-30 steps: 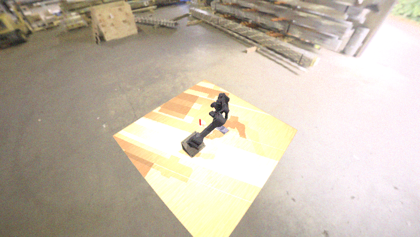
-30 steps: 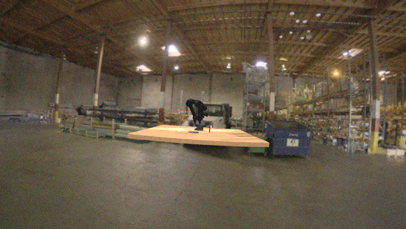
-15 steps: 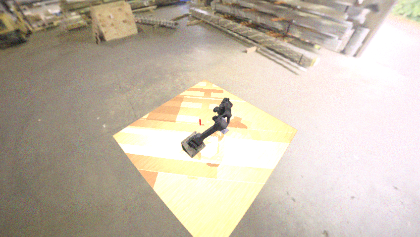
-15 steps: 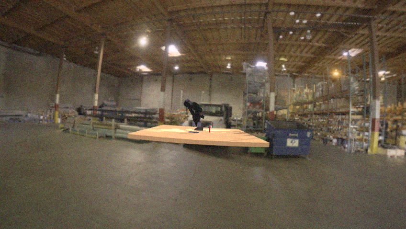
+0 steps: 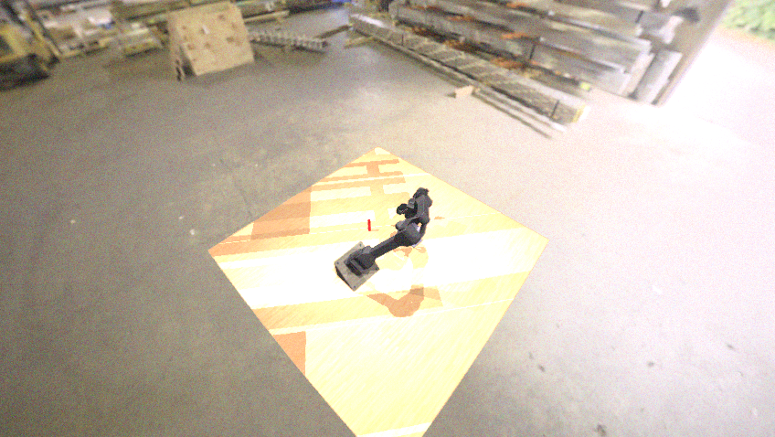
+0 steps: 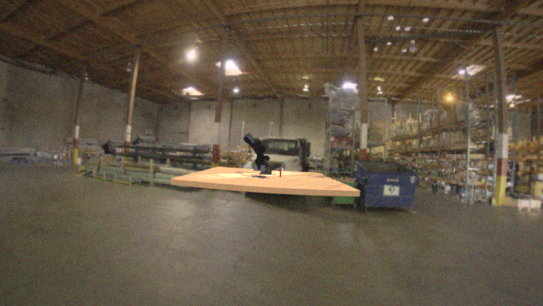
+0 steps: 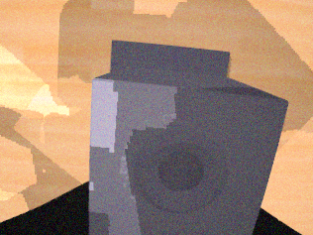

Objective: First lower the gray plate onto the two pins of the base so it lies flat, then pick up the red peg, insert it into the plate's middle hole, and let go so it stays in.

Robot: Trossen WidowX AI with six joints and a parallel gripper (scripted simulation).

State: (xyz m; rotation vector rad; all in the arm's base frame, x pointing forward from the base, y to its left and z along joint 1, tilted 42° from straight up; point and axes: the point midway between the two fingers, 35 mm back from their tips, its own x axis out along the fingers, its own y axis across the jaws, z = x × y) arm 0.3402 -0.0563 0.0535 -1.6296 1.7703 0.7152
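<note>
Right now the gray plate is 30 mm above my gripper tip. From my gripper tip the other things lie so: red peg 200 mm to the left, 100 mm behind, 20 mm below.
</note>
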